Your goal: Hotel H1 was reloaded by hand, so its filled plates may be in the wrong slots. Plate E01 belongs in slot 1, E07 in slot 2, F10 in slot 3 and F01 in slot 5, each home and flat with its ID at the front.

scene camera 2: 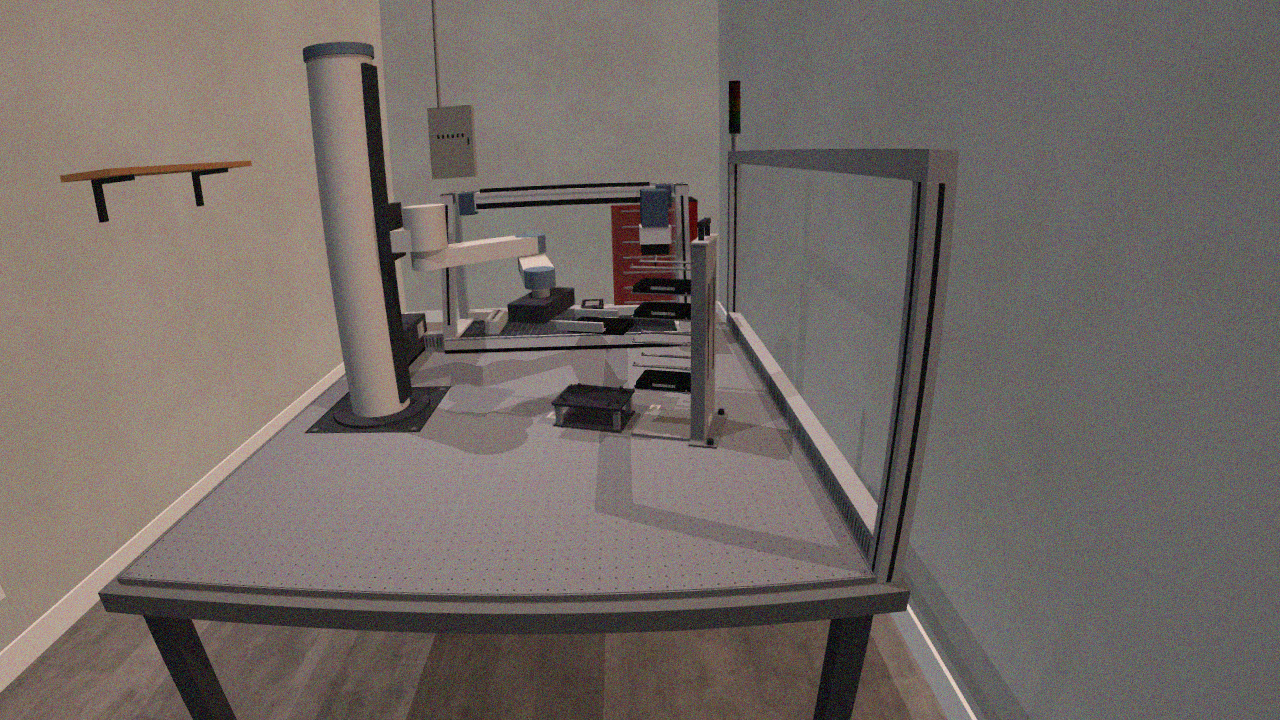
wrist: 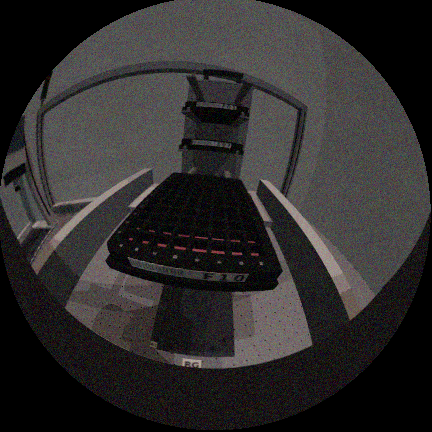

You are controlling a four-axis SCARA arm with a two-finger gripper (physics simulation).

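Pixels of known places: gripper, fingertip midpoint: (scene camera 2: 610,320) (wrist: 203,181); arm's base, link origin: (scene camera 2: 382,412).
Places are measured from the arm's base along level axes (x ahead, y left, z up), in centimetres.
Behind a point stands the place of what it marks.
Note:
My gripper (scene camera 2: 603,324) @(y -11.2, x 60.7, z 25.3 cm) (wrist: 203,181) @(y -11.2, x 60.7, z 25.3 cm) is shut on plate F10 (scene camera 2: 621,325) @(y -14.2, x 63.0, z 25.0 cm) (wrist: 197,220) @(y -9.8, x 55.7, z 24.7 cm), a dark plate held flat, its ID facing the wrist camera. The gripper is outside hotel H1 (scene camera 2: 703,340) @(y -24.3, x 79.5, z 24.2 cm) (wrist: 196,162) @(y -13.6, x 80.0, z 23.4 cm), on its open side. In the scene view, an upper plate (scene camera 2: 662,285) @(y -17.5, x 71.7, z 34.3 cm), a second plate (scene camera 2: 662,309) @(y -16.6, x 71.7, z 28.9 cm) below it and a lowest plate (scene camera 2: 664,381) @(y -16.7, x 72.0, z 12.8 cm) sit in the hotel. Bare rails show between the second and lowest plates. The wrist view shows the upper plate (wrist: 217,112) @(y -13.8, x 68.0, z 33.1 cm) and second plate (wrist: 212,146) @(y -13.3, x 66.7, z 28.2 cm) beyond F10. Their IDs are too small to read.
A low dark stand (scene camera 2: 593,406) @(y -16.1, x 56.2, z 7.2 cm) (wrist: 195,320) @(y -9.4, x 53.8, z 7.3 cm) stands on the table left of the hotel. A gantry frame (scene camera 2: 572,342) @(y 45.0, x 46.8, z 3.6 cm) stands behind, with a deck inside. A clear guard panel (scene camera 2: 935,358) @(y -72.5, x 103.9, z 35.7 cm) runs along the right edge. The arm's column (scene camera 2: 353,241) @(y -7.1, x 2.3, z 45.3 cm) stands at left.

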